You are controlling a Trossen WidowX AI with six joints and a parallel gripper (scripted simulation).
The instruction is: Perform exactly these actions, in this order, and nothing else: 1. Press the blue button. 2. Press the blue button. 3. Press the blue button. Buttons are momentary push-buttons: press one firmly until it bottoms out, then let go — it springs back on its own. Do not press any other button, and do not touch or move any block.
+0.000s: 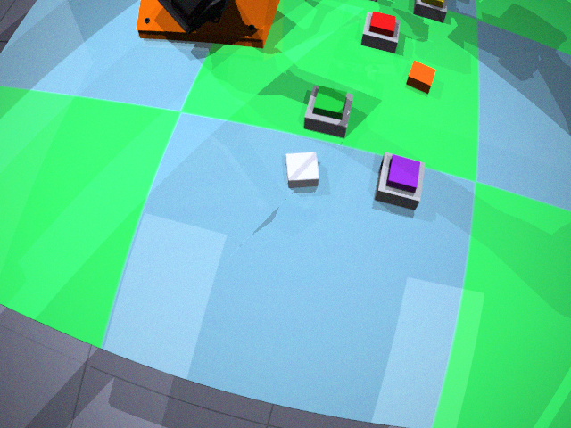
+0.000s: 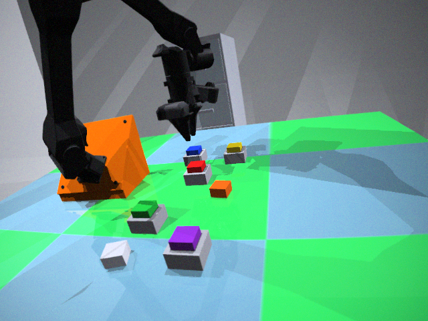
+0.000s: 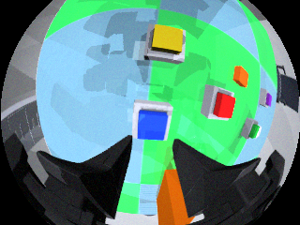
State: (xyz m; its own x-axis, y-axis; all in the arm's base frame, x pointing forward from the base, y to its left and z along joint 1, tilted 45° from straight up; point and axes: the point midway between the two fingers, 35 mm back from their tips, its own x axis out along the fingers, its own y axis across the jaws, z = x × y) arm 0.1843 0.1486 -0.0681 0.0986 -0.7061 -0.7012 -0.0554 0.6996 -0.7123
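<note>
My gripper tip is 30 mm above the blue button. Also, from my gripper tip: red button (100 mm to the right, 40 mm ahead, 30 mm below); then yellow button (110 mm ahead, 30 mm below); then orange block (160 mm to the right, 110 mm ahead, 50 mm below).
</note>
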